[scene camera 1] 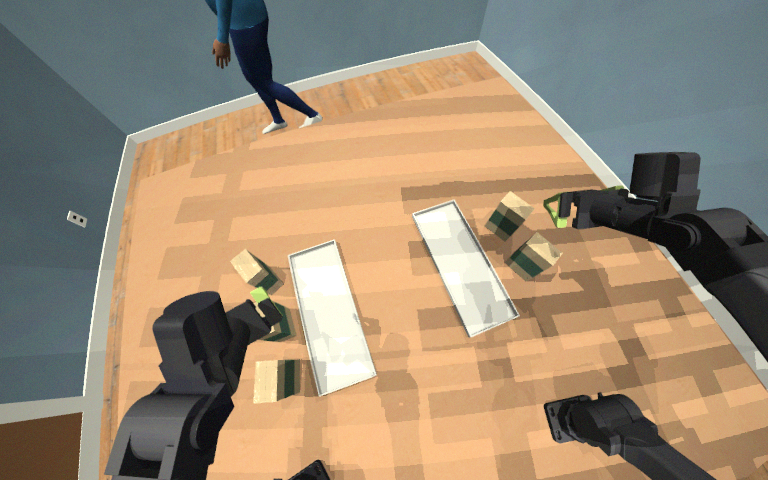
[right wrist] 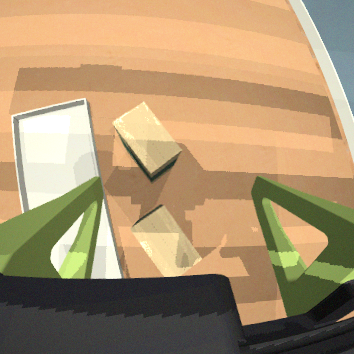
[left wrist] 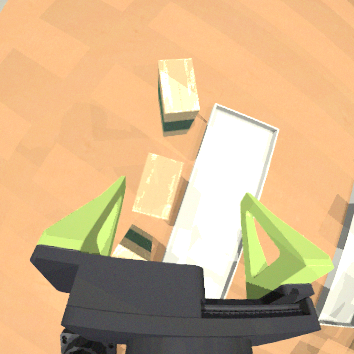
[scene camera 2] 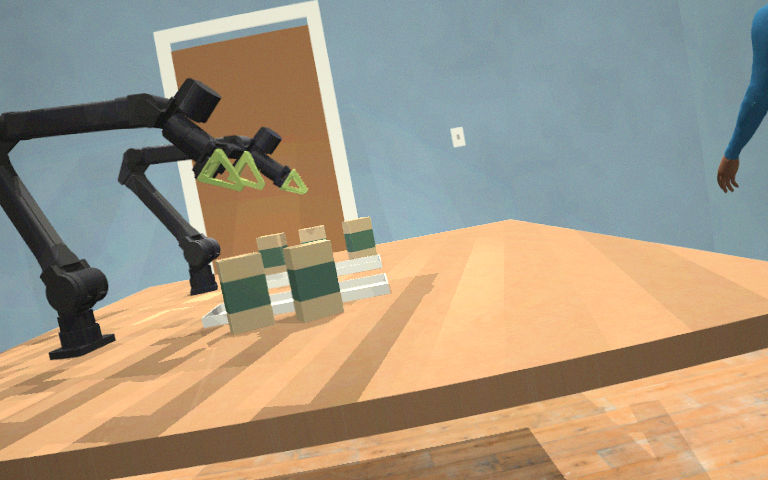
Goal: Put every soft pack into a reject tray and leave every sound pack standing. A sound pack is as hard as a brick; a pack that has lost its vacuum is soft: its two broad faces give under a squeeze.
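Frame: origin at the left arm's base, x right, y ahead, z up, level; millimetres.
Seen in the pictures: left gripper, fingertip midpoint: (scene camera 1: 241, 303) (left wrist: 185, 189) (scene camera 2: 305, 192); right gripper, fingertip midpoint: (scene camera 1: 563, 200) (right wrist: 180, 184) (scene camera 2: 253, 187); left arm's base, origin of the base link: (left wrist: 89, 346) (scene camera 2: 204, 290); right arm's base, origin of the base link: (scene camera 1: 570, 417) (scene camera 2: 84, 349).
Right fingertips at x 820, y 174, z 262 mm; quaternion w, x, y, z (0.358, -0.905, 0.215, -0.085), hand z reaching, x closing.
Offsets run from my right fingertips to a thing's top centre.
Five tan packs with green bands stand upright. Beside the left tray {dx -567, dy +160, dz -240 mm} (scene camera 1: 331, 316) (left wrist: 225, 175) stand an upper pack {dx -675, dy +340, dz -122 mm} (scene camera 1: 252, 268) (scene camera 2: 359, 240) (left wrist: 178, 90), a middle pack {dx -680, dy +193, dz -122 mm} (scene camera 2: 312, 233) (left wrist: 158, 186) and a lower pack {dx -735, dy +67, dz -122 mm} (scene camera 1: 276, 380) (scene camera 2: 271, 249) (left wrist: 137, 242). Beside the right tray {dx -169, dy +60, dz -240 mm} (scene camera 1: 464, 268) (right wrist: 55, 145) stand a far pack {dx +10, dy +75, dz -122 mm} (scene camera 1: 509, 215) (scene camera 2: 314, 280) (right wrist: 147, 140) and a near pack {dx -29, dy -54, dz -122 mm} (scene camera 1: 535, 255) (scene camera 2: 246, 294) (right wrist: 167, 240). Both trays are empty. My left gripper (left wrist: 185, 189) is open above the middle pack, partly hiding it in scene camera 1. My right gripper (scene camera 2: 250, 186) (right wrist: 180, 184) is open above the right-hand packs, holding nothing. Softness cannot be seen.
The trays lie lengthwise between the two pack groups. The packs in each group stand close together. The wooden table's front edge (scene camera 2: 396, 387) crosses scene camera 2. A person (scene camera 1: 257, 62) stands beyond the table in scene camera 1.
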